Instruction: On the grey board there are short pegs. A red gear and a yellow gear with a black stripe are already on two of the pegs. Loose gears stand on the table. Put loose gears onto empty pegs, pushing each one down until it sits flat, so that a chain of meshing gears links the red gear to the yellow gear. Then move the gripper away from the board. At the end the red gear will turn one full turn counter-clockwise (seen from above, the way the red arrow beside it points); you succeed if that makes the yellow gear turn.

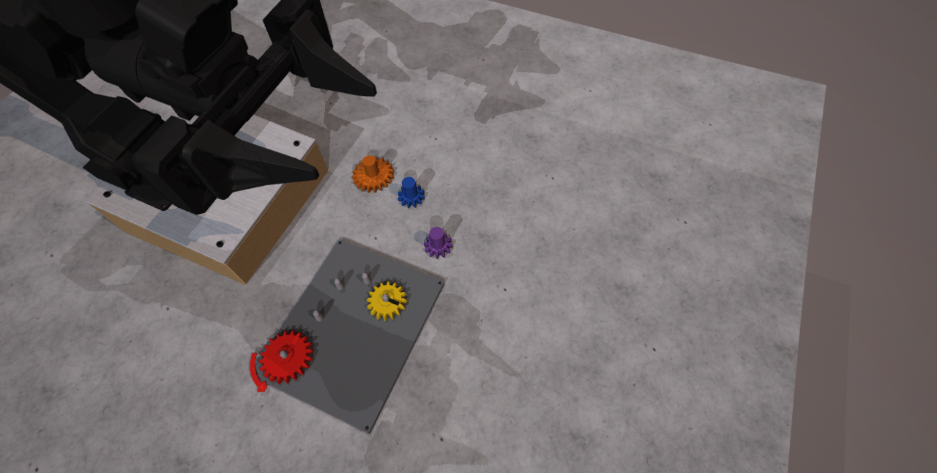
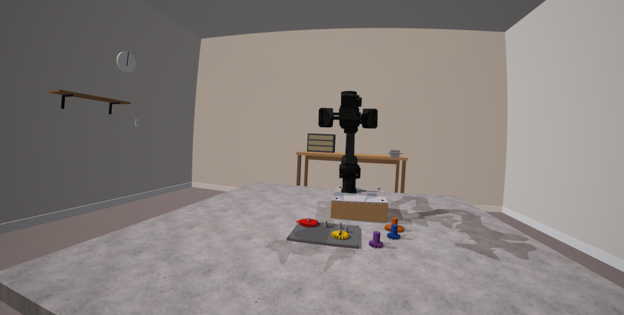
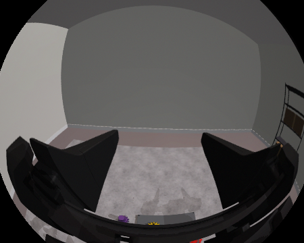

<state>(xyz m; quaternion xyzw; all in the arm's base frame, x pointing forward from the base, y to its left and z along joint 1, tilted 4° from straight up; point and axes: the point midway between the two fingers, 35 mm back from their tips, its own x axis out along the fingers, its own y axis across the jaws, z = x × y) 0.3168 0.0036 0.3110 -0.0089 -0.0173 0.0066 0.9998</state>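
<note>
The orange gear is 360 mm below my gripper tip, 180 mm to the left of it and 150 mm behind it. The rest, counted from my gripper tip: yellow gear: 360 mm below, 30 mm behind; red gear: 360 mm below, 120 mm to the right, 110 mm behind; purple gear: 360 mm below, 100 mm to the left.
</note>
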